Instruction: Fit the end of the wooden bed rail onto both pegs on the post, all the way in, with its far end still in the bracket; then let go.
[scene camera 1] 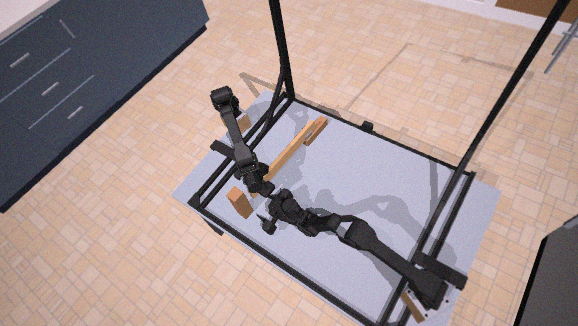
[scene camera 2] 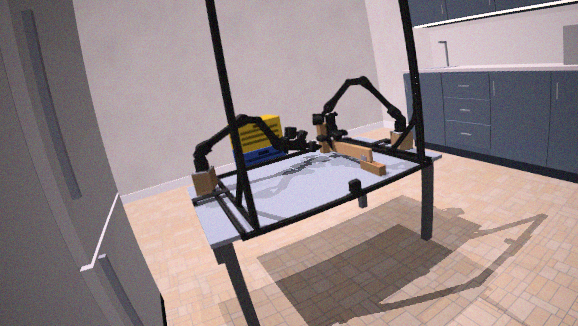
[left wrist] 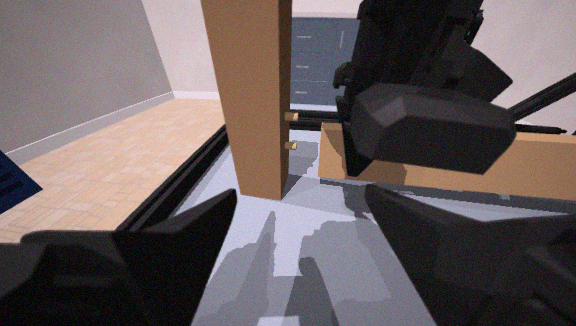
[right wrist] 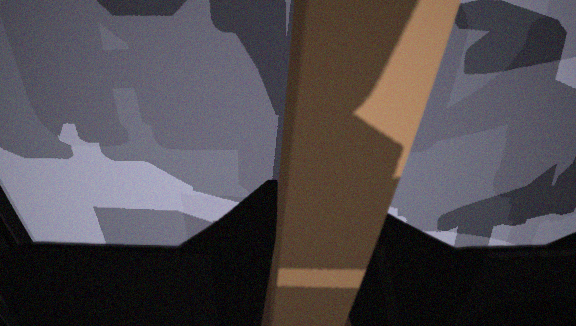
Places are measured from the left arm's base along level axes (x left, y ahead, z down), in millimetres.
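Pixels of known places: left gripper, between the fingertips: point(scene camera 1: 262, 205) point(scene camera 2: 317, 145) point(left wrist: 300, 192); right gripper, between the fingertips: point(scene camera 2: 333, 149) point(left wrist: 350, 169); left arm's base, origin of its link: point(scene camera 1: 427, 296) point(scene camera 2: 202, 169); right arm's base, origin of its link: point(scene camera 2: 401, 130).
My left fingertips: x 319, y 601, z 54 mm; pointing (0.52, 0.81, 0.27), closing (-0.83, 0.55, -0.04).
For each thing: its top centre in the pictures, then the offset to it from my left fingertips. "spot": a spot on its surface instead. Level surfaces: height alone.
- wooden post, a spot on its surface: point(left wrist: 255, 100) spot: dx +59, dy +26, dz -47 mm
- lower peg, a spot on its surface: point(left wrist: 291, 146) spot: dx +42, dy +56, dz +4 mm
- wooden rail, centre of its top: point(scene camera 1: 281, 152) point(scene camera 2: 347, 141) dx -186, dy +159, dz -43 mm
- bracket, a spot on its surface: point(scene camera 2: 373, 167) spot: dx -434, dy +234, dz +33 mm
- table, height of its surface: dz +66 mm
The wooden post point(scene camera 1: 240, 202) point(scene camera 2: 321, 131) point(left wrist: 255, 100) stands upright. Its upper peg point(left wrist: 292, 116) and lower peg point(left wrist: 291, 146) face the near end of the wooden rail point(scene camera 1: 291, 151) point(scene camera 2: 352, 149) point(left wrist: 540, 162) point(right wrist: 325, 215), with a visible gap between. The rail's far end is at the bracket point(scene camera 1: 317, 132) point(scene camera 2: 373, 167); its seating is too small to tell. My right gripper point(right wrist: 299, 190) is shut on the rail near its post end. My left gripper point(left wrist: 300, 192) is open and empty, close to the post on the camera side; the post stands beyond its fingertips in the left wrist view.
My right gripper's body is close beside the left one, above the rail. A black frame point(scene camera 1: 325, 295) borders the table point(scene camera 1: 345, 170), with uprights at both sides. A yellow and blue box point(scene camera 2: 260, 134) shows behind the table in scene camera 2.
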